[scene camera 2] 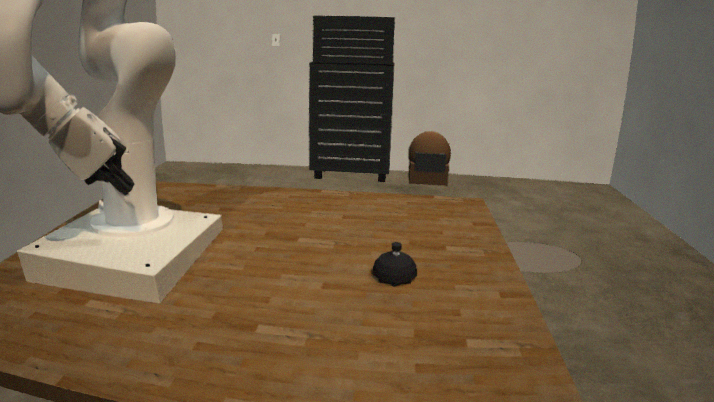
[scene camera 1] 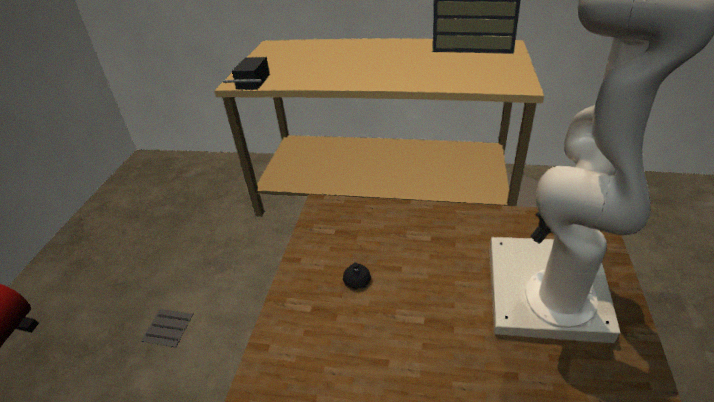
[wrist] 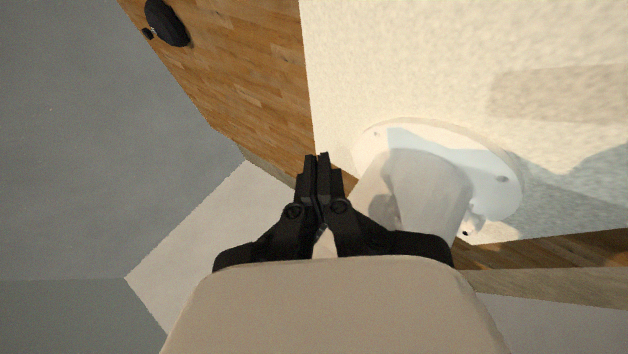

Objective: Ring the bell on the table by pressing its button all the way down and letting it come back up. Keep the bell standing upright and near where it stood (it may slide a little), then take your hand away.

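A black dome-shaped bell (scene camera 1: 356, 277) (scene camera 2: 394, 269) (wrist: 168, 24) stands upright on the wooden table top (scene camera 1: 420, 350) (scene camera 2: 280, 300) (wrist: 240, 65). Its small button (scene camera 2: 396, 247) (wrist: 147, 33) sticks up from the top on a short stem. My gripper (scene camera 2: 127, 189) (wrist: 320, 168) is shut and empty, its two black fingertips together. It hangs beside the arm's own base column, well away from the bell and above the table, tilted downward. In scene camera 1 a small part of the black fingers shows beside the arm; the rest is hidden behind the arm.
The arm stands on a thick white base plate (scene camera 1: 520, 260) (scene camera 2: 185, 237) (wrist: 400, 50). Behind the table, a wooden workbench (scene camera 1: 350, 70) bears a black box (scene camera 1: 250, 73) and a drawer unit (scene camera 1: 474, 43). A dark tool cabinet (scene camera 2: 351, 117) and a brown rounded object (scene camera 2: 429, 142) stand near the wall.
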